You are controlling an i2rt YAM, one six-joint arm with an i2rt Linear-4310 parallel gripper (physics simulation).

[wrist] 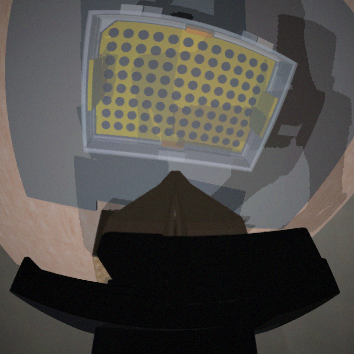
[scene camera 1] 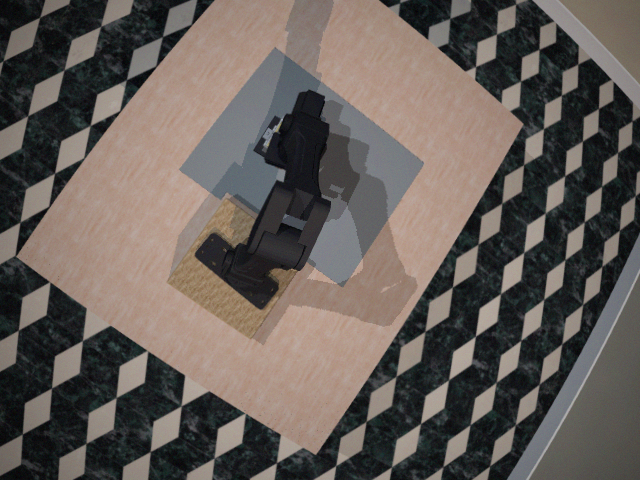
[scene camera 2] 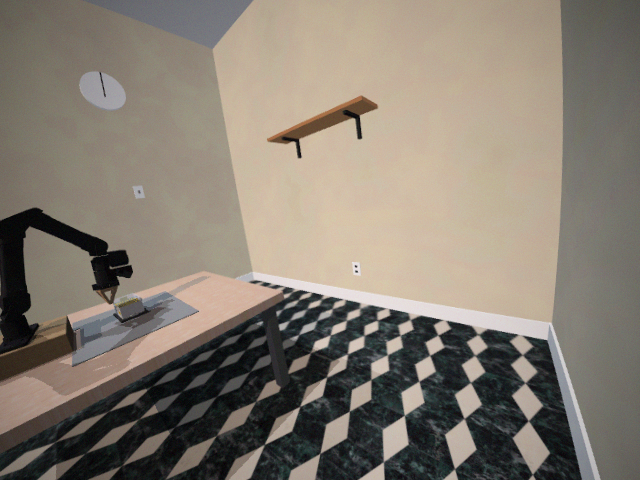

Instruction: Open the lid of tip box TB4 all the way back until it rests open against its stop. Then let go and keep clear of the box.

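Seen in the pictures: gripper, fingertip midpoint: [wrist: 174, 177] [scene camera 1: 285, 164] [scene camera 2: 111, 304]; arm's base at its link origin: [scene camera 1: 236, 271] [scene camera 2: 19, 338].
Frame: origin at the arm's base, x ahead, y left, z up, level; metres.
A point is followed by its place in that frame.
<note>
The tip box [scene camera 1: 268, 136] {x 0.288, y 0.140, z 0.004 m} [scene camera 2: 130, 307] {x 0.324, y 0.025, z -0.027 m} [wrist: 175, 90] {x 0.320, y 0.093, z 0.003 m} has a yellow rack with rows of dark holes under a clear lid. The lid appears to lie down over the rack. The box stands on a dark base on the mat. No TB4 label is readable. In scene camera 1 the arm hides much of the box. My gripper [scene camera 2: 112, 302] {x 0.263, y 0.072, z 0.003 m} [wrist: 174, 177] {x 0.263, y 0.072, z 0.003 m} is shut and empty, its two fingertips together. In the wrist view the tips are just beyond the long near edge of the lid; contact cannot be told. In scene camera 1 the fingertips are hidden under the arm.
A blue-grey mat [scene camera 1: 227, 129] {x 0.253, y 0.235, z -0.074 m} [scene camera 2: 178, 308] {x 0.487, y -0.075, z -0.077 m} lies on the pinkish wooden table [scene camera 1: 124, 206] {x -0.052, y 0.302, z -0.077 m} [scene camera 2: 232, 293] {x 0.715, y -0.153, z -0.077 m}. The arm stands on a wooden block [scene camera 1: 211, 299] {x -0.085, y 0.005, z 0.002 m} [scene camera 2: 49, 341] {x 0.088, y -0.110, z -0.013 m} at one edge of the mat. A wall shelf [scene camera 2: 323, 121] hangs far from the table.
</note>
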